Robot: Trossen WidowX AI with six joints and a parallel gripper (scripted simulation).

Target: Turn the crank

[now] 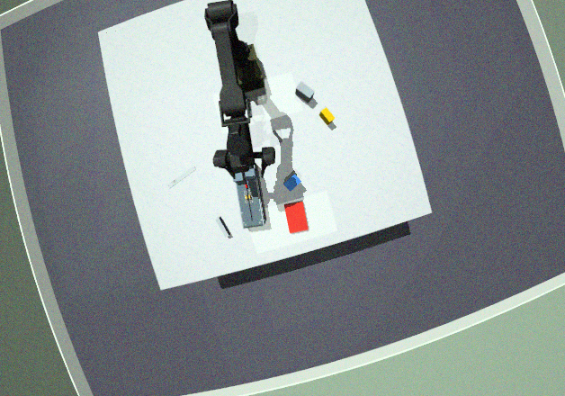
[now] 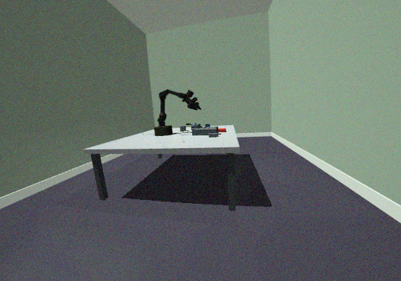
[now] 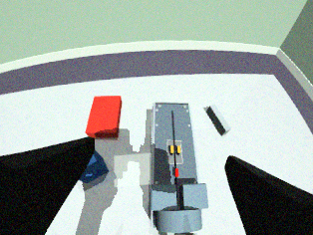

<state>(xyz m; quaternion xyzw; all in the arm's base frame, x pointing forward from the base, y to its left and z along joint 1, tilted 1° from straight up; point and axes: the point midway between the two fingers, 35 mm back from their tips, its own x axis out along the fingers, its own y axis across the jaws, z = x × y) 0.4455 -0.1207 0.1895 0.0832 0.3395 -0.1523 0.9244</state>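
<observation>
The crank handle is 140 mm below my gripper tip, 120 mm behind it and 20 mm to the right of it. From my gripper tip the other things lie so: red pointer (180 mm below, 40 mm to the right, 10 mm ahead); then flat red block (250 mm below, 210 mm ahead, 90 mm to the left); then blue block (220 mm below, 130 mm to the left, 70 mm ahead).
</observation>
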